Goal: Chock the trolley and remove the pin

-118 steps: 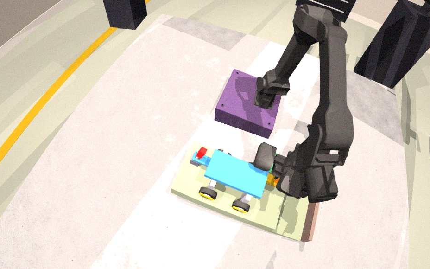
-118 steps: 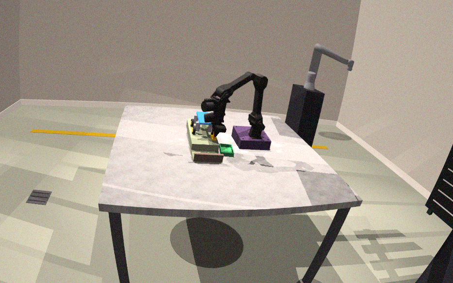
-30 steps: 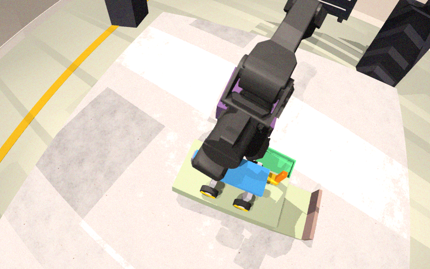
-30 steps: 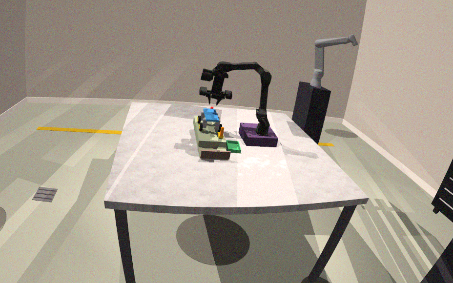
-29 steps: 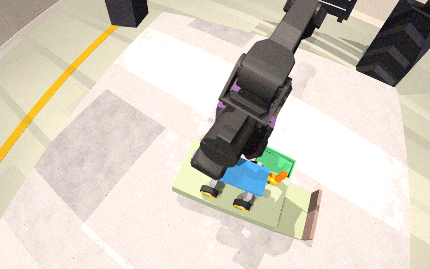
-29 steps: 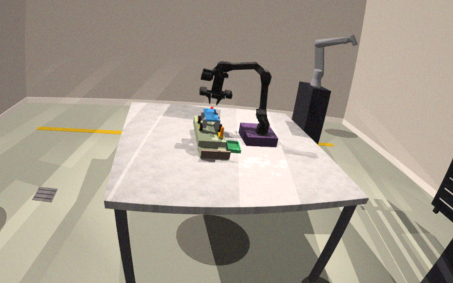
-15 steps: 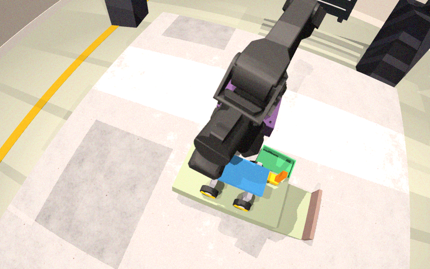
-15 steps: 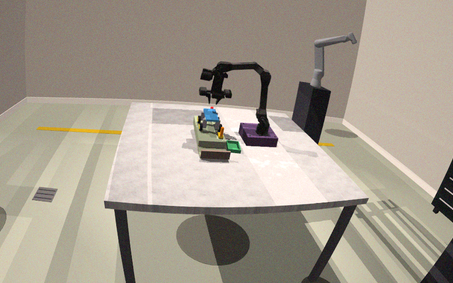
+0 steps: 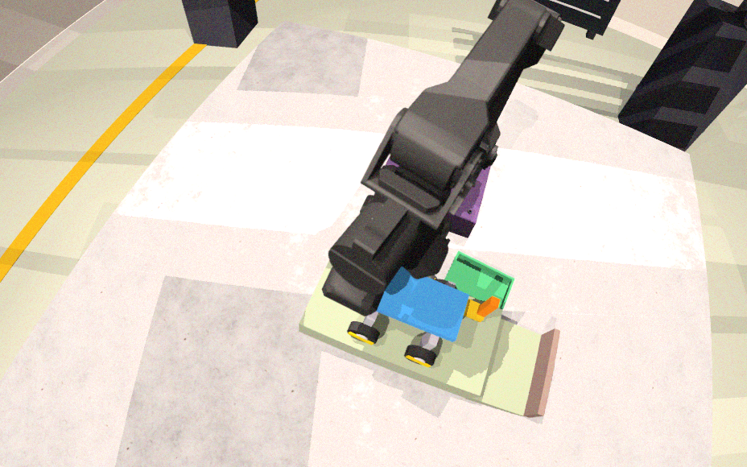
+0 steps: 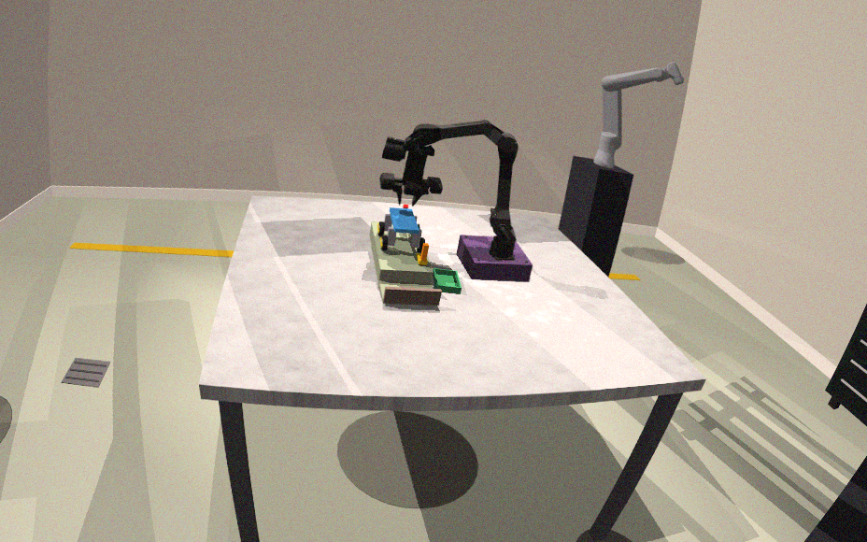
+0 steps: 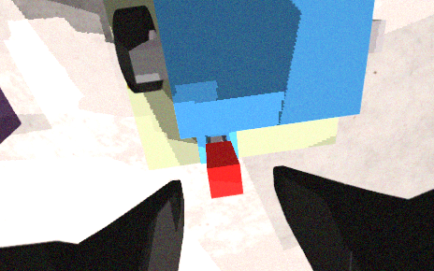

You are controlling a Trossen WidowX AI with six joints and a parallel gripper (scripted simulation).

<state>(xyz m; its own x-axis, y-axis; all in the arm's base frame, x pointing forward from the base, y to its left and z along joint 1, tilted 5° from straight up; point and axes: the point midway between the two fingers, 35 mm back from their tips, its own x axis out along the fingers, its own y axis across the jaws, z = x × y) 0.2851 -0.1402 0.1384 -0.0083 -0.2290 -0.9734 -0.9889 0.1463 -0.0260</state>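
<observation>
Now: gripper tip 40 mm above the red-headed stop pin and 10 mm to the left of it. From my gripper tip the other things lie so: blue trolley: 80 mm to the left, 60 mm below, 30 mm ahead; pale green ramp: 120 mm below, 90 mm to the left, 30 mm ahead; yellow chock: 180 mm to the left, 90 mm below, 10 mm behind.
</observation>
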